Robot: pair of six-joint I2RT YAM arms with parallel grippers.
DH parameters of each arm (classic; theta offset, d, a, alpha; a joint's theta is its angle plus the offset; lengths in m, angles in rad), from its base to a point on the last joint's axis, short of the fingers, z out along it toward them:
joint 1: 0 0.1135 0.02 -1.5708
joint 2: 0 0 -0.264 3.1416
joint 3: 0.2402 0 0.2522 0
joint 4: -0.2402 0 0.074 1.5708
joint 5: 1.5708 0 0 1.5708
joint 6: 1.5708 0.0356 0 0
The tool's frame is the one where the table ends.
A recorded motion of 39 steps. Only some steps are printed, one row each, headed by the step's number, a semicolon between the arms.
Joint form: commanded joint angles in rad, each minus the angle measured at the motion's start. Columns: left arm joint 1, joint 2, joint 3, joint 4, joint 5, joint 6; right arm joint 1, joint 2, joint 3, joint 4, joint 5, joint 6.
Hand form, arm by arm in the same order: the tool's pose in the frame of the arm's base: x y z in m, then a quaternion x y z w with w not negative. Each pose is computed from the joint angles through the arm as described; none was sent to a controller.
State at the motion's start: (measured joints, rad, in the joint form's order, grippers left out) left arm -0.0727 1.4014 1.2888 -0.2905 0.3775 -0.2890; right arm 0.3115 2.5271 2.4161 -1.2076 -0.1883 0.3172
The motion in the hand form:
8: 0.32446 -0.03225 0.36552 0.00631 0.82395 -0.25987 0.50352; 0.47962 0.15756 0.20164 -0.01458 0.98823 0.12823 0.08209
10: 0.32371 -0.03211 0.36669 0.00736 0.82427 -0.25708 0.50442; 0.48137 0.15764 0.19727 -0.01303 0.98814 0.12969 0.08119
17: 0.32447 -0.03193 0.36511 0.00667 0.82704 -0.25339 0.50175; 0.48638 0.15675 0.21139 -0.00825 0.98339 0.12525 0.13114
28: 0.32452 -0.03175 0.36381 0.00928 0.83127 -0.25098 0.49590; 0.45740 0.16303 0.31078 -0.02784 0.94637 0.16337 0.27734
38: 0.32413 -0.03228 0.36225 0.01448 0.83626 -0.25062 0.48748; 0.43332 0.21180 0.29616 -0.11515 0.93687 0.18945 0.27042
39: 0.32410 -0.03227 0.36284 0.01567 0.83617 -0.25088 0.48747; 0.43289 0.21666 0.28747 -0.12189 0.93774 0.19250 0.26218
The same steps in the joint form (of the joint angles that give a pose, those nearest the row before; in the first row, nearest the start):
8: 0.0159 0.0069 0.0103 0.0011 0.0198 -0.0183; -0.0080 -0.0395 -0.0357 -0.0216 -0.0098 -0.0198
10: 0.0158 0.0046 0.0134 -0.0049 0.0160 -0.0131; -0.0091 -0.0305 -0.0365 -0.0125 -0.0130 -0.0174
17: 0.0159 0.0083 0.0142 -0.0117 0.0104 -0.0081; -0.0110 -0.0595 -0.0438 0.0601 0.0259 -0.0066
28: 0.0167 0.0115 0.0182 -0.0295 0.0122 0.0023; 0.0207 -0.3101 -0.1416 0.2219 0.0492 0.0026
38: 0.0157 0.0144 0.0226 -0.0526 0.0194 0.0149; 0.1299 -0.3555 -0.2788 0.3232 0.0079 -0.0593
39: 0.0159 0.0147 0.0252 -0.0550 0.0213 0.0168; 0.1386 -0.3479 -0.2984 0.3370 -0.0019 -0.0625

